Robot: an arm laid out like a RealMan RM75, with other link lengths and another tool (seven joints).
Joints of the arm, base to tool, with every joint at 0 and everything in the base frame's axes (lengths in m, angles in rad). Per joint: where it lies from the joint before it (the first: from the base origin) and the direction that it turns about. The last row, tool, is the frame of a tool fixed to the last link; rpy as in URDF.
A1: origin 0 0 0.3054 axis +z
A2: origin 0 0 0 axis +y
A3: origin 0 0 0.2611 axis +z
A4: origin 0 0 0 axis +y
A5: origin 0 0 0.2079 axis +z
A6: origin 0 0 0 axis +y
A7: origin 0 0 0.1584 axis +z
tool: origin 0.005 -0.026 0.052 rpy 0 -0.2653 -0.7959
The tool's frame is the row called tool.
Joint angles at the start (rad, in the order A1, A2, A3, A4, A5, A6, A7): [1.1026 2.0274 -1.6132 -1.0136 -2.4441 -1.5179 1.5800]
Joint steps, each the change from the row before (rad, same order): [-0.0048 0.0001 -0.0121 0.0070 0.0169 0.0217 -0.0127]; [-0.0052 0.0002 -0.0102 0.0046 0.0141 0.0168 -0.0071]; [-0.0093 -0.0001 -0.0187 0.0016 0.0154 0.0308 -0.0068]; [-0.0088 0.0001 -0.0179 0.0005 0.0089 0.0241 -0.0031]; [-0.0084 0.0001 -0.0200 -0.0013 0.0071 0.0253 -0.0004]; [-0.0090 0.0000 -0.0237 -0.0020 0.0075 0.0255 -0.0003]
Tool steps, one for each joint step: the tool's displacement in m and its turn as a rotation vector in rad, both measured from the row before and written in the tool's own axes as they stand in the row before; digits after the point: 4 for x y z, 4 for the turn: [-0.0004 -0.0020 0.0035 0.0103 -0.0029 -0.0144]; [-0.0005 -0.0012 0.0030 0.0092 -0.0033 -0.0080]; [0.0004 -0.0020 0.0037 0.0135 0.0052 -0.0126]; [0.0003 -0.0004 0.0035 0.0065 0.0053 -0.0081]; [0.0004 -0.0008 0.0033 0.0056 0.0080 -0.0083]; [-0.0002 -0.0005 0.0039 0.0033 0.0072 -0.0101]
